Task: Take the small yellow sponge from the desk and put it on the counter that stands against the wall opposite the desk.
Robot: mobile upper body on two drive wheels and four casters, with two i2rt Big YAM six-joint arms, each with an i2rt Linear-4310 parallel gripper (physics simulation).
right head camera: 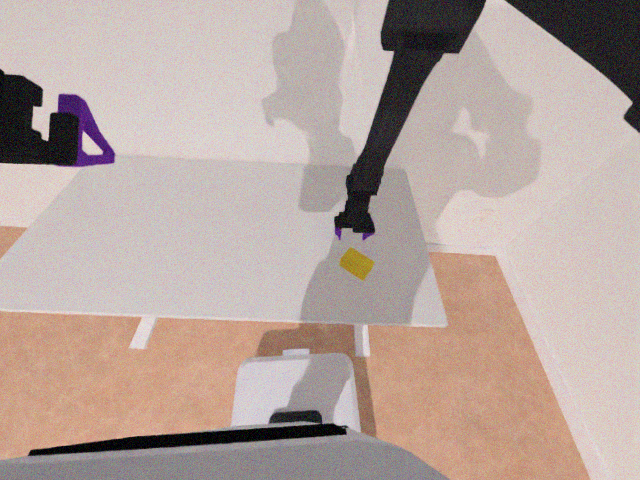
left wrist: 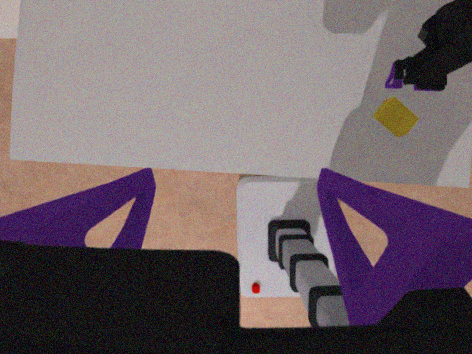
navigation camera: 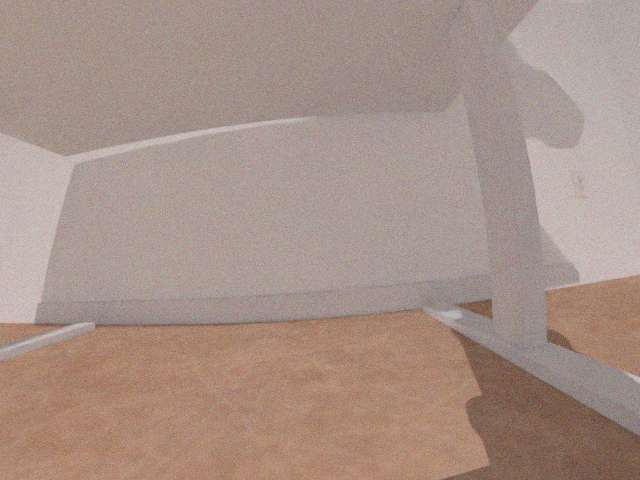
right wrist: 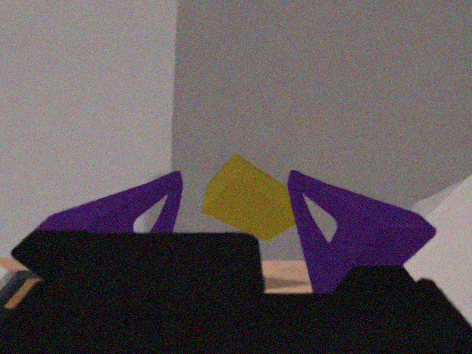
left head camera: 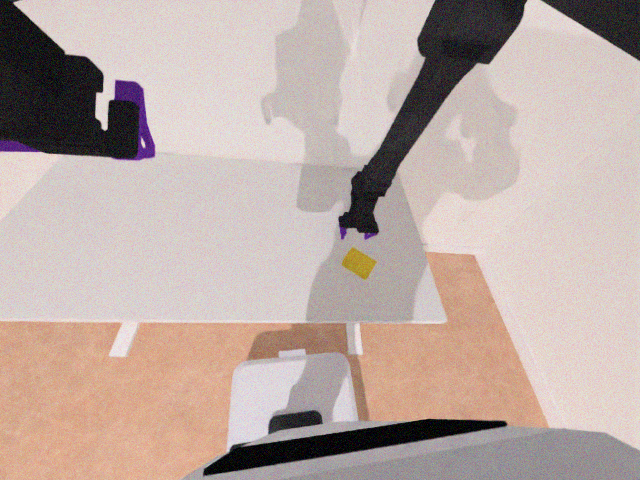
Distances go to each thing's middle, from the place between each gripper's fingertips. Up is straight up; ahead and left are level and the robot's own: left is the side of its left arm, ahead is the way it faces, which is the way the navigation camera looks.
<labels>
The yellow sponge (right wrist: 241, 195) lies 15 cm ahead of my left hand, 46 cm to the right of it and 55 cm below it.
I see the yellow sponge 8 cm behind my right hand, 2 cm to the right of it and 5 cm below it.
</labels>
